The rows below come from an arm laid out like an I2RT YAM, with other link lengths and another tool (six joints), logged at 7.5 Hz.
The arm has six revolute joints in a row. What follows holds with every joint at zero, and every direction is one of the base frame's. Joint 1 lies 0.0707 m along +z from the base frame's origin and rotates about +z. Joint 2 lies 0.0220 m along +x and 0.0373 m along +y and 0.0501 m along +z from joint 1 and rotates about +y. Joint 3 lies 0.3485 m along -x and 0.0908 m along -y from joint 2 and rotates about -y. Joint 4 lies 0.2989 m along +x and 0.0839 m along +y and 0.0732 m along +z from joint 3 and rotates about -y. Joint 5 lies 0.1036 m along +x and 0.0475 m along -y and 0.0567 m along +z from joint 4 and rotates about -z. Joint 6 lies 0.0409 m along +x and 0.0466 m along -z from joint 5 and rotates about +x. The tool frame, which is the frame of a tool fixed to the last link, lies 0.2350 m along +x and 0.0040 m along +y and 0.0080 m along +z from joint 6; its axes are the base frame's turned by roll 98.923, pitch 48.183 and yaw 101.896 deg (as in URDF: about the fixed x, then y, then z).
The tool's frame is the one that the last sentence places.
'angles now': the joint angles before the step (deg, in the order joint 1, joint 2, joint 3, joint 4, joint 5, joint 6). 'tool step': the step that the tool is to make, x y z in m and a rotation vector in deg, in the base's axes. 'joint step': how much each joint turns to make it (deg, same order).
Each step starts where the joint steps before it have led.
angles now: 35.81 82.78 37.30 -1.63 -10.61 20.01
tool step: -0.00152 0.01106 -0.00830 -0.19 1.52 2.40
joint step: -0.09 2.78 1.86 -0.71 -2.21 -1.38
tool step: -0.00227 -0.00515 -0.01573 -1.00 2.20 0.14
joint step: -0.85 1.84 0.44 -1.08 -0.98 -0.48
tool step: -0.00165 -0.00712 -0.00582 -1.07 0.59 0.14
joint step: -0.58 0.13 0.06 -1.25 -0.02 -0.93
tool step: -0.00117 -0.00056 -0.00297 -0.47 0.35 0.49
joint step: -0.09 0.41 0.33 -0.62 -0.20 -0.60
